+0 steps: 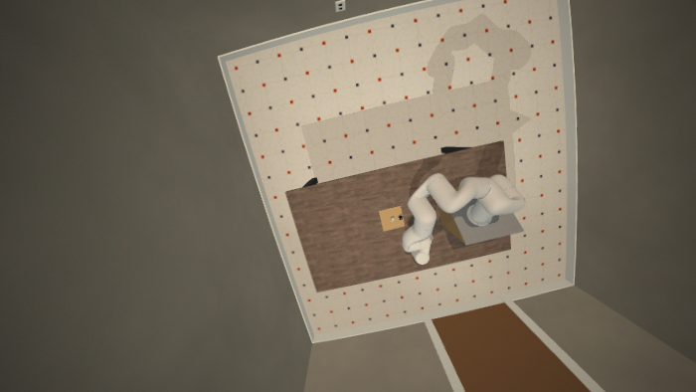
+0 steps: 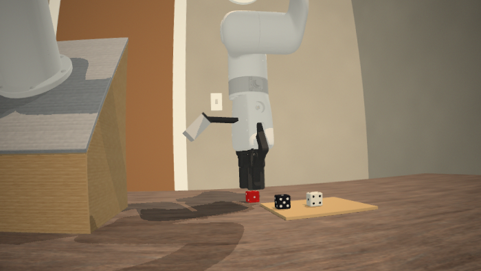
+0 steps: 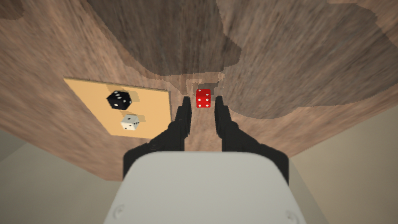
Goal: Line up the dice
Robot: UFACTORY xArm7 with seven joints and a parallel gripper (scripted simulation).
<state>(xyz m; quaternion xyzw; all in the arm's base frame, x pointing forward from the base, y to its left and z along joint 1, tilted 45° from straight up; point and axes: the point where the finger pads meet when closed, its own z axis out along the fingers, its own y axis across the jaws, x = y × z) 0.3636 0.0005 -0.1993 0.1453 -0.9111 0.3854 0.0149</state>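
My gripper is now 3 cm above the red die. Round my hand: tan mat 8 cm ahead, 11 cm to the right, 4 cm below.
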